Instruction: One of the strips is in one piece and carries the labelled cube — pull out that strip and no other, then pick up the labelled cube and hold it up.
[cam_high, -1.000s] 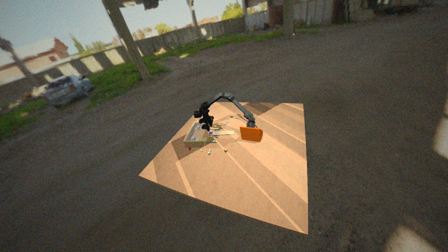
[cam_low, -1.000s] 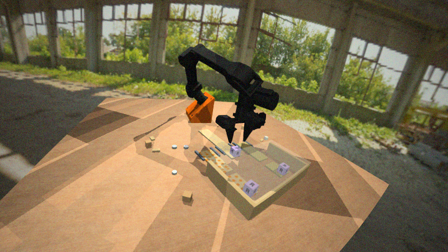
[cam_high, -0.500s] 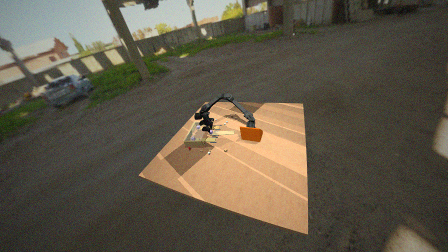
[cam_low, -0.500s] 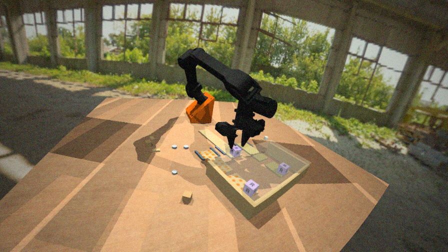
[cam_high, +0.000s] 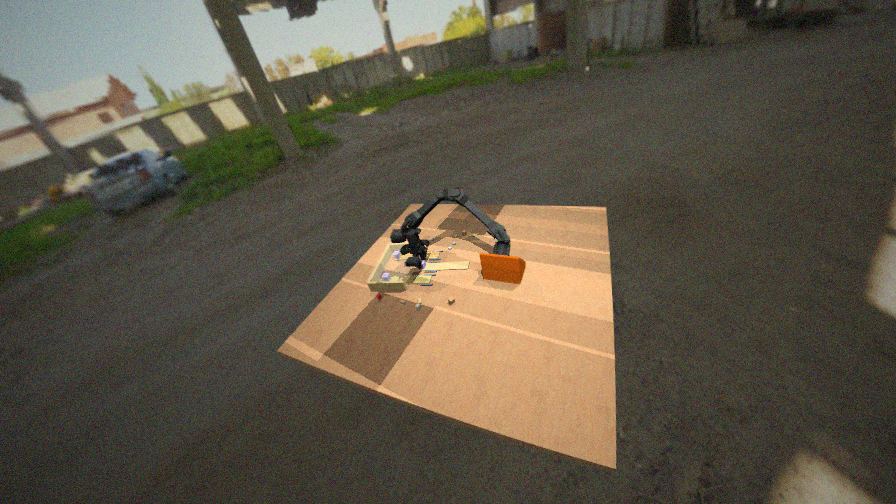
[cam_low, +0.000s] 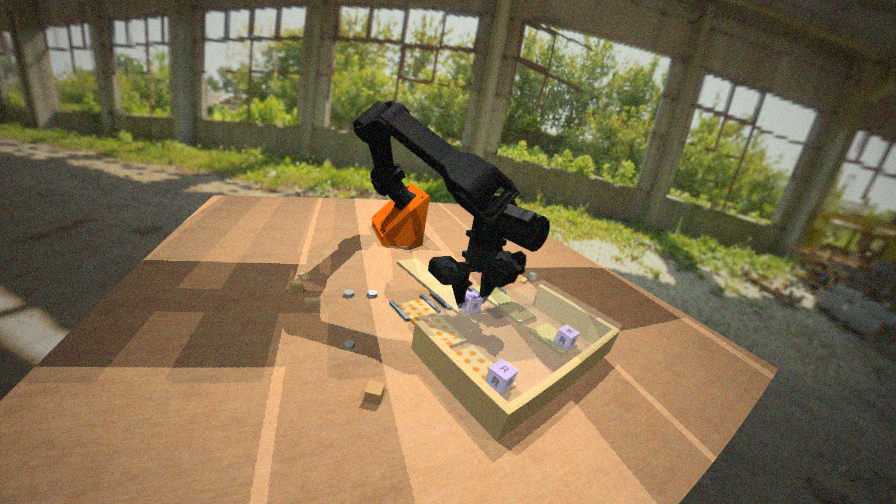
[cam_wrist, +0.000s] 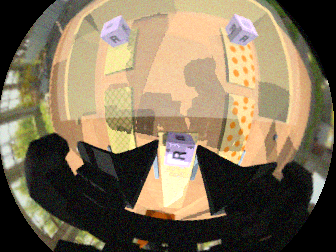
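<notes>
Now: the strip 110 mm behind my gripper tip, 20 mm to the right of it and 10 mm below it.
</notes>
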